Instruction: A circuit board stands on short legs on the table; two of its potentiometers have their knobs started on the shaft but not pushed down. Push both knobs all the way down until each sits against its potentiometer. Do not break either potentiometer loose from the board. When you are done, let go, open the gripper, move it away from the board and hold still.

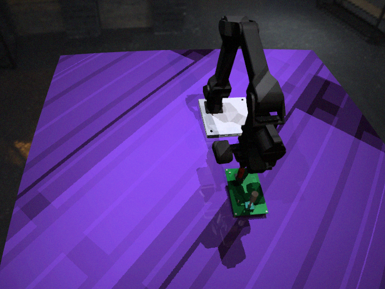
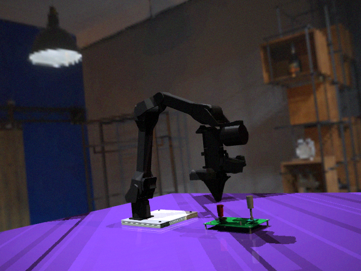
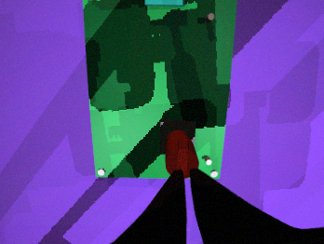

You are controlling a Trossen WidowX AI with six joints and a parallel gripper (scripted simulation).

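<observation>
My gripper tip is now 20 mm above the red knob. Also, from my gripper tip: tan knob (100 mm ahead, 10 mm to the left).
</observation>
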